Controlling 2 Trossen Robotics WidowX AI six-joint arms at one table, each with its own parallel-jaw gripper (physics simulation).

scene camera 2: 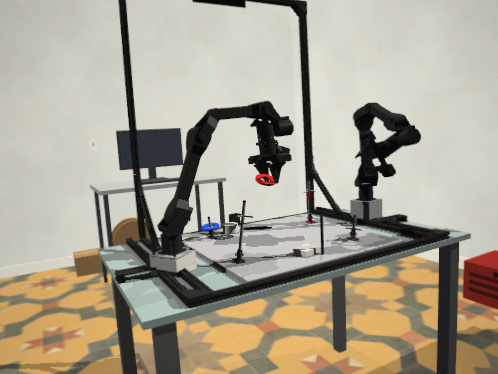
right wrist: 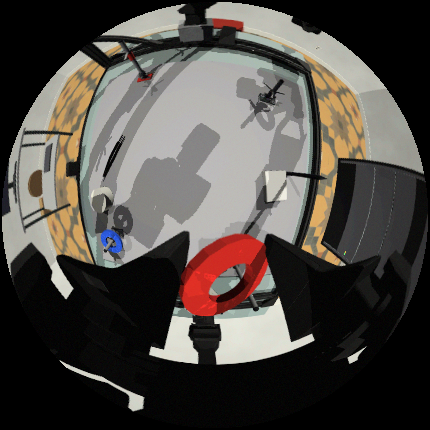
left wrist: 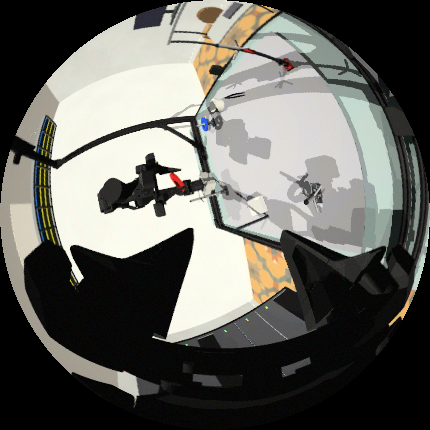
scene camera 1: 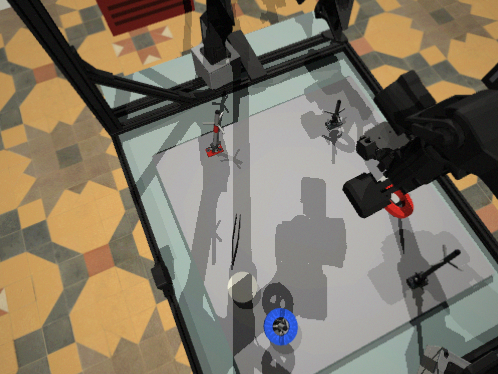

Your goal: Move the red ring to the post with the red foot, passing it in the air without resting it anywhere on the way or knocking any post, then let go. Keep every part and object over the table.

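Frame: origin at the left arm's base, x ahead, y left, z up, level; metres.
Seen in the pictures: left gripper, between the fingertips: [scene camera 2: 360,166] [left wrist: 239,234] [scene camera 1: 341,35]; right gripper, between the fingertips: [scene camera 2: 272,183] [right wrist: 228,238] [left wrist: 182,178] [scene camera 1: 382,190]; left arm's base, origin of its link: [scene camera 2: 366,199] [scene camera 1: 215,52]; right arm's base, origin of its link: [scene camera 2: 172,251] [left wrist: 201,184].
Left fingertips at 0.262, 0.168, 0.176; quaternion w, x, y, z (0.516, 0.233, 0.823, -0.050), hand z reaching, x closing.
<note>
Offsets run from my left fingertips to a thing's middle, as dx, dy, dz. "spot": to the spot under its first point.
The red ring @(+0.332, -0.147, -0.021) [scene camera 1: 407,208] [scene camera 2: 258,177] [left wrist: 177,182] [right wrist: 195,291] is held tilted, high above the table. My right gripper [scene camera 1: 391,189] [scene camera 2: 268,178] [right wrist: 228,238] is shut on it, one finger on each side. The post with the red foot @(spot: -0.031, -0.304, -0.137) [scene camera 1: 216,129] [scene camera 2: 308,200] [left wrist: 248,50] [right wrist: 135,62] stands upright, bare of any ring, far from both grippers; it has a red band and thin crossbars. My left gripper [scene camera 2: 361,164] [left wrist: 239,234] is open and empty, raised over its own side of the table and apart from the ring. Its fingertips are hard to make out in scene camera 2.
A blue ring @(+0.398, -0.423, -0.215) [scene camera 1: 270,320] [scene camera 2: 204,227] [right wrist: 118,245] sits on another post. Dark posts @(spot: +0.068, +0.000, -0.219) [scene camera 1: 336,117] [scene camera 2: 242,230] [left wrist: 312,195] stand elsewhere. A pale cylinder @(+0.288, -0.444, -0.243) [scene camera 1: 240,285] [right wrist: 101,197] stands near the blue ring. A white block @(+0.296, +0.001, -0.251) [scene camera 2: 304,251] [right wrist: 275,185] lies beside a thin black rod @(+0.266, +0.043, -0.191) [scene camera 2: 322,235].
</note>
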